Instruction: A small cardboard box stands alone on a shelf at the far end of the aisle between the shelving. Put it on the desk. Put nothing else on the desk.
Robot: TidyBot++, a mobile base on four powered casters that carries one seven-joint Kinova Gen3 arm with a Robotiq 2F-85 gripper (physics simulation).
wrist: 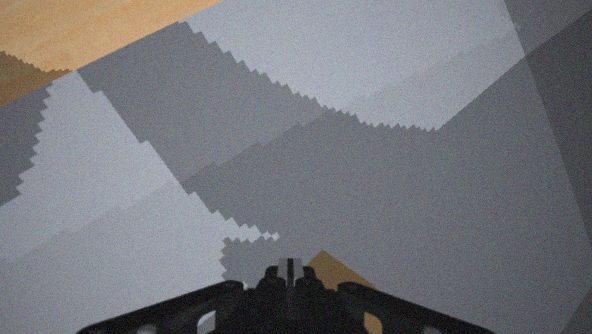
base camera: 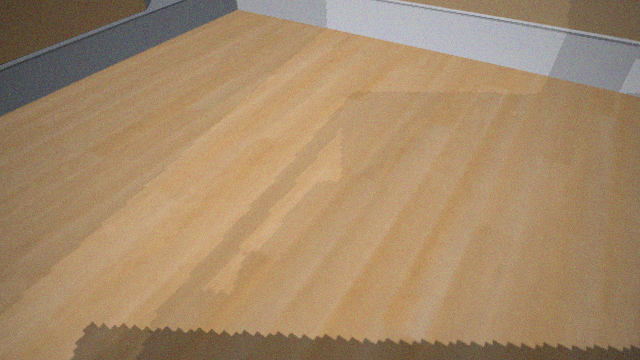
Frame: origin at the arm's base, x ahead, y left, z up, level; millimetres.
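Seen in the pictures: gripper, fingertip midpoint: point(wrist: 290, 274).
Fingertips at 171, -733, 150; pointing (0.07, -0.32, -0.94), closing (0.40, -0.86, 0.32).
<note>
A point is followed by its place in that frame, as x, y, z.
My gripper point(wrist: 290, 274) @(171, -733, 150) is shut, its two fingertips together at the bottom middle of the wrist view, with nothing between them. A brown cardboard box point(wrist: 334, 271) @(185, -752, 164) shows just right of and behind the fingertips, against a grey surface point(wrist: 400, 200) @(248, -802, 137). One corner of its top shows; the fingers and linkage hide most of the rest, and a bit of brown also shows through the right linkage opening. Whether the fingers touch the box cannot be told. The desk cannot be made out in either view.
A wooden floor point(base camera: 300, 200) @(425, 67, -397) point(wrist: 100, 25) @(392, -331, -397) fills most of the base camera view and shows at the top left of the wrist view. Low grey edges run along its left point(base camera: 100, 60) @(816, 548, -376) and far side point(base camera: 425, 40) @(903, -165, -378), with brown surfaces above them. Shadows cross floor and grey surface.
</note>
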